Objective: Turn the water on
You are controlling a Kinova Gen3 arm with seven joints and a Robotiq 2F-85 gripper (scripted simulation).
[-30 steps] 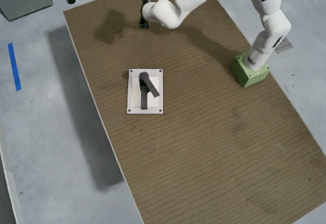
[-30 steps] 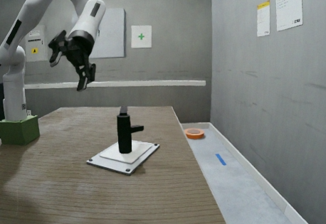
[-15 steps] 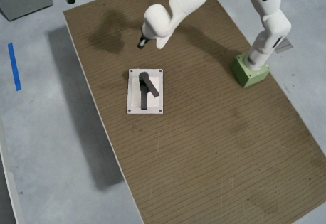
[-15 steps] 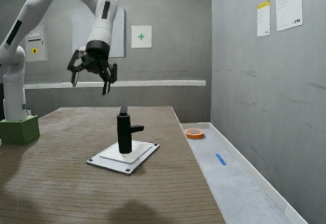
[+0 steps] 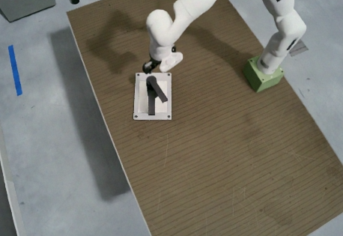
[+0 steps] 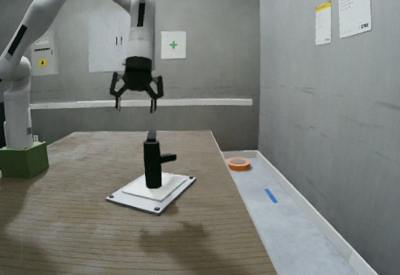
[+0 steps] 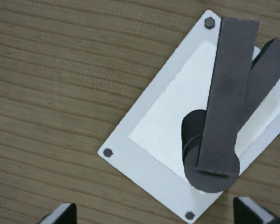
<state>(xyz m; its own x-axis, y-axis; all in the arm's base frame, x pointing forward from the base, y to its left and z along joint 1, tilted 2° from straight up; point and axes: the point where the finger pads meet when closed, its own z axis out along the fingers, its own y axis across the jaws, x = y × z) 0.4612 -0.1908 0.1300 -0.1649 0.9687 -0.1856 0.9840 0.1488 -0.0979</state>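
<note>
My hand is 9 cm above the lever, 6 cm to the right of it and 4 cm short of it. The rest, counted from my hand: tap (14 cm below, 5 cm ahead, 3 cm to the left).
</note>
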